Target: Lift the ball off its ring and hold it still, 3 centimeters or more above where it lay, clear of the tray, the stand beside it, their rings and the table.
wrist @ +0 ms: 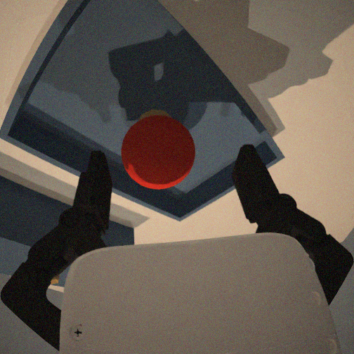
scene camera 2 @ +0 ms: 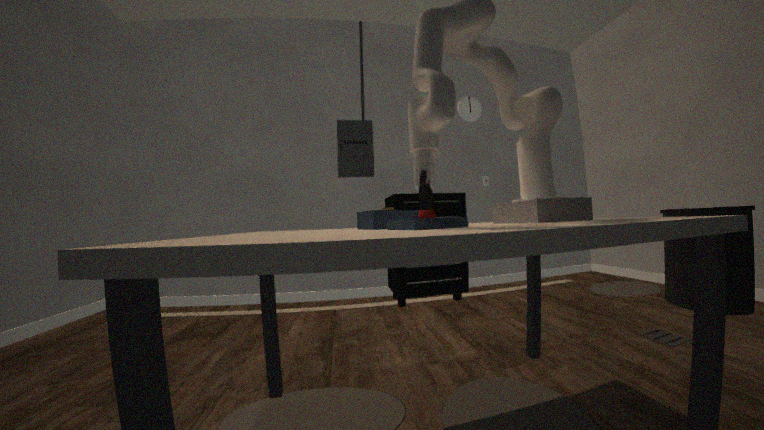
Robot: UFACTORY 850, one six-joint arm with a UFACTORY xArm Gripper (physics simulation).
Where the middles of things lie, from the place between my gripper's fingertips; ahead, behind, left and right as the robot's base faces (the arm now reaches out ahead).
My hand is 10 mm to the left of the red ball (wrist: 157, 151) and 10 mm above it. From my hand the other things lie so: blue tray (scene camera 2: 454, 222): 10 mm to the right, 30 mm below; blue stand (scene camera 2: 375, 219): 90 mm ahead, 200 mm to the right, 10 mm below.
